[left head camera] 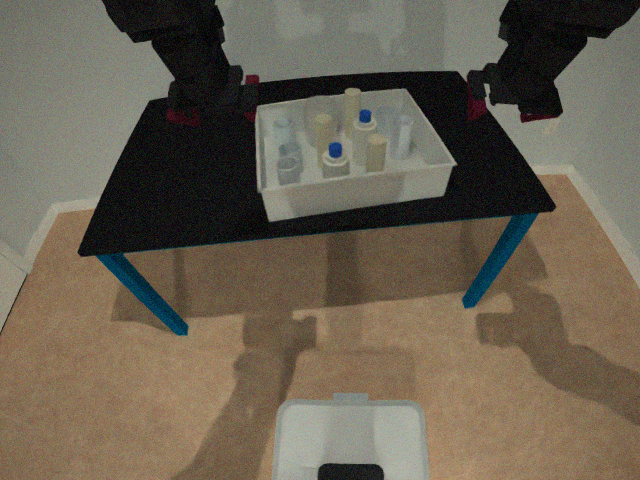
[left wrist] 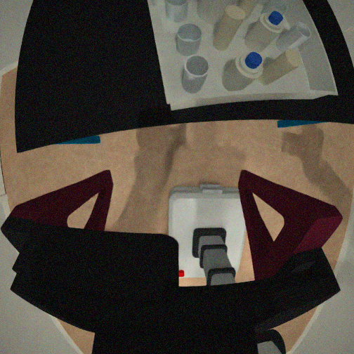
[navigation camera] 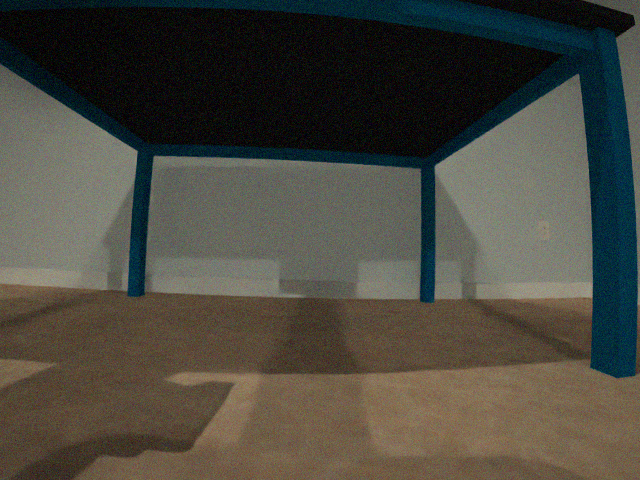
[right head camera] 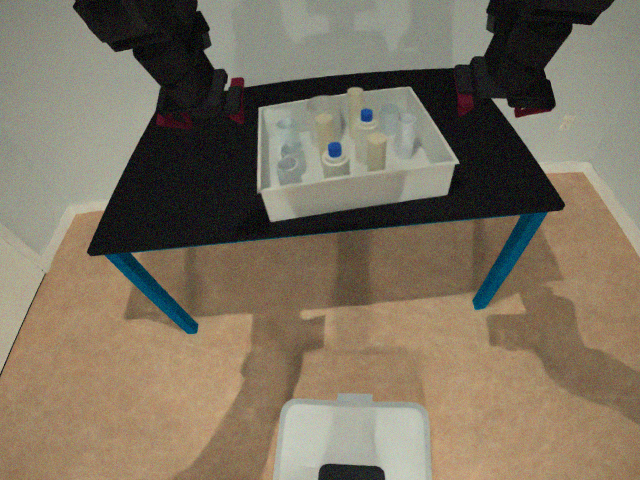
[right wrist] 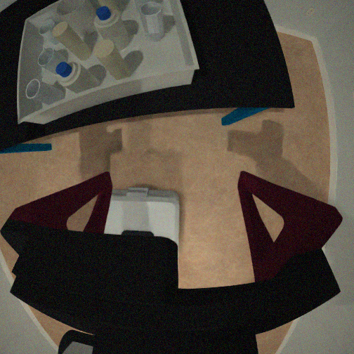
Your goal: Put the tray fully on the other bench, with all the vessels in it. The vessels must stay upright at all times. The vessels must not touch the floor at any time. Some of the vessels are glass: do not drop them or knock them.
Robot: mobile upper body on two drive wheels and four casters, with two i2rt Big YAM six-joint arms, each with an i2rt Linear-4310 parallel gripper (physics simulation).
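Places are measured from the left arm's base along level axes (x left, y back, z up), in metres.
Pixels of known places: left gripper, fingertip midpoint: [left head camera: 226, 121] [right head camera: 216, 123]; right gripper, fingertip midpoint: [left head camera: 495, 118] [right head camera: 487, 113].
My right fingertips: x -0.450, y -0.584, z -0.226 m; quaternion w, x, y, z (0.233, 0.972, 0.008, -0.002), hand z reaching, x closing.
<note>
Ahead of a thing's pixels: the offset from my right fingertips to its top centre. "pt": to the spot under its first point. Level surfaces: height alone.
A white tray {dx +0.250, dy -0.381, dz -0.292 m} [left head camera: 361, 195] [right head camera: 361, 193] [left wrist: 320, 82] [right wrist: 155, 86] sits on a black-topped bench {dz -0.422 m} [left head camera: 180, 180] [right head camera: 191, 180] [left wrist: 85, 65] [right wrist: 240, 60] with blue legs, near its front edge. Upright in it stand two blue-capped bottles, one in front {pt dx +0.277, dy -0.193, dz -0.282 m} [left head camera: 335, 167] [right head camera: 335, 166] and one behind [left head camera: 364, 142], several beige cylinders and several clear glass vessels. My left gripper [left head camera: 217, 114] [right head camera: 205, 117] [left wrist: 175, 176] is open, appearing left of the tray. My right gripper [left head camera: 506, 113] [right head camera: 498, 108] [right wrist: 174, 178] is open, appearing right of it. Neither touches the tray. A second bench does not show.
My white base [left head camera: 299, 434] [right head camera: 305, 434] is in front of the bench. The navigation camera looks under the bench, at its dark underside [navigation camera: 310, 77] and a near blue leg {pt dx -0.346, dy -0.216, dz -0.845 m} [navigation camera: 612, 206] at the right. Walls stand behind and at both sides of the bench.
</note>
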